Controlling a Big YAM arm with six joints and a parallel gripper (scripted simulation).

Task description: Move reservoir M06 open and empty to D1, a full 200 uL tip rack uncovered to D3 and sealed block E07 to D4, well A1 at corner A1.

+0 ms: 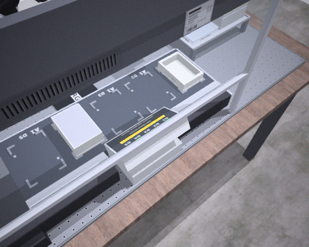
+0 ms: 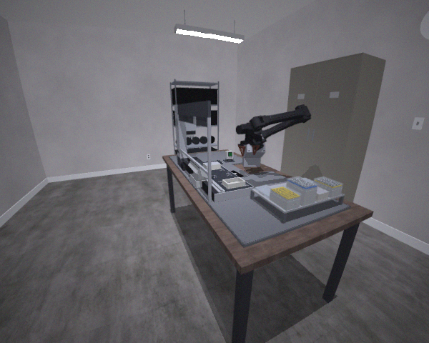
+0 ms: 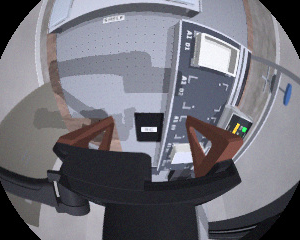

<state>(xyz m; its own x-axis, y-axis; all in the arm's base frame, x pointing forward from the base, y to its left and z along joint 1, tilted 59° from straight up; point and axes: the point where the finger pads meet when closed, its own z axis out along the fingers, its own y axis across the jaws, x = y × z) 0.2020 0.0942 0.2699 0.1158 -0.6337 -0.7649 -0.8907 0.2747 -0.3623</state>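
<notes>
Right now my hand is 30 cm past the yellow tip rack, 40 cm to the right of it and 11 cm above it. From my hand the other things lie so: sealed deep-well block: 19 cm ahead, 25 cm to the right, 14 cm below; clear flat plate: 2 cm ahead, 30 cm to the left, 14 cm below; white one-well reservoir: 16 cm ahead, 12 cm to the left, 15 cm below.
</notes>
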